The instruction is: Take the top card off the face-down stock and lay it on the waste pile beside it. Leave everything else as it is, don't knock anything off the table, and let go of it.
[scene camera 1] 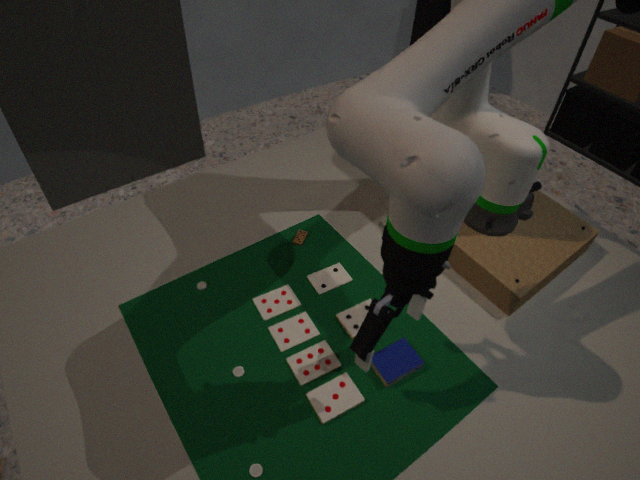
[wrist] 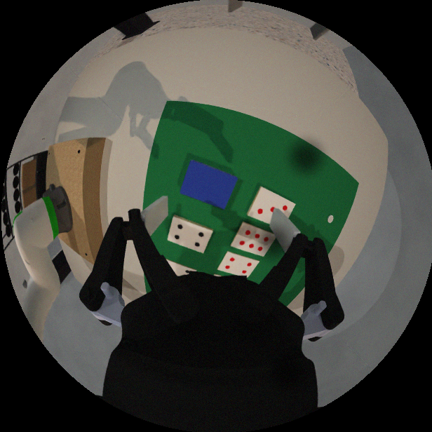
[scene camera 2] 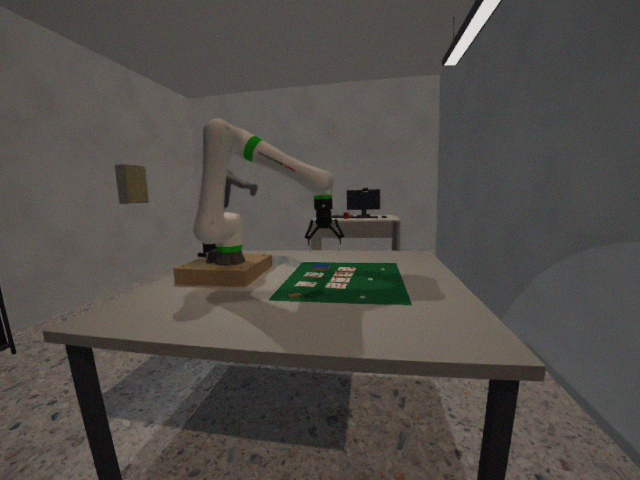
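Seen in the pictures: gripper, between the fingertips: [scene camera 1: 388, 339] [scene camera 2: 324, 251]; arm's base, origin of its link: [scene camera 1: 487, 215] [scene camera 2: 230, 262].
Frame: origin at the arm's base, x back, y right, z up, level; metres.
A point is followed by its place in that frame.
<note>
The face-down stock [scene camera 1: 397, 360] {y -0.221, x -0.407, z -0.051 m} [scene camera 2: 320, 266] {y -0.205, x -0.412, z -0.051 m} [wrist: 208, 184] is a squared blue-backed stack lying on the green mat. Beside it lies the waste pile [scene camera 1: 356, 312] {y -0.083, x -0.420, z -0.063 m} [scene camera 2: 313, 274] {y -0.096, x -0.413, z -0.063 m} [wrist: 190, 235], face up with four black dots on top; a finger partly covers it in scene camera 1. My gripper [scene camera 1: 390, 333] {y -0.211, x -0.437, z 0.031 m} [scene camera 2: 325, 244] {y -0.211, x -0.437, z 0.031 m} [wrist: 219, 210] is open and empty, pointing down. It hangs above the mat, well clear of the cards in scene camera 2. In the wrist view the stock lies beyond the fingertips, left of centre.
Red-dotted cards [scene camera 1: 313, 362] {y -0.150, x -0.552, z -0.066 m} [wrist: 252, 239] lie in a row beside the piles on the green mat [scene camera 1: 155, 320] {y 0.076, x -0.815, z -0.072 m} [scene camera 2: 382, 289] {y 0.012, x -0.762, z -0.072 m}. A two-dot card [scene camera 1: 329, 277] {y 0.032, x -0.427, z -0.069 m}, a brown dotted tile [scene camera 1: 299, 237] {y 0.174, x -0.439, z -0.064 m} and white discs [scene camera 1: 238, 370] {y -0.105, x -0.690, z -0.068 m} also lie there. The arm stands on a wooden block [scene camera 1: 527, 258] {y -0.154, x -0.010, z -0.003 m} [scene camera 2: 217, 275] {y 0.150, x -0.041, z -0.024 m}.
</note>
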